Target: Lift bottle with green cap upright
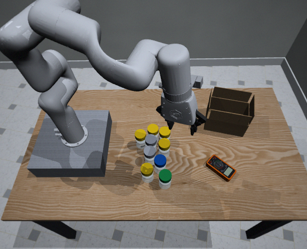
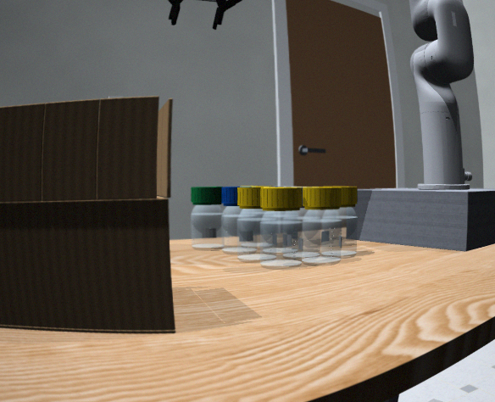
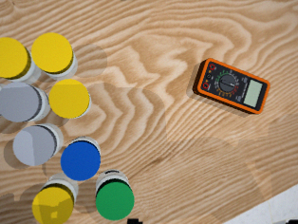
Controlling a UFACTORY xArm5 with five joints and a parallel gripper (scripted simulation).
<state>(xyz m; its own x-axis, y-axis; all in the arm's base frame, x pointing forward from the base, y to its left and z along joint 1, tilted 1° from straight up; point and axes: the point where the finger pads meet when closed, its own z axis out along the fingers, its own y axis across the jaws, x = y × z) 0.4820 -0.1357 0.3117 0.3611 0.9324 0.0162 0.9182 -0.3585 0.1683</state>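
Now: hand 360 mm above the green-capped bottle, 50 mm past it and 40 mm to the left of it. Round my hand: blue-capped bottle (360 mm below, 70 mm behind, 30 mm to the left); then orange multimeter (390 mm below, 210 mm ahead, 40 mm to the left).
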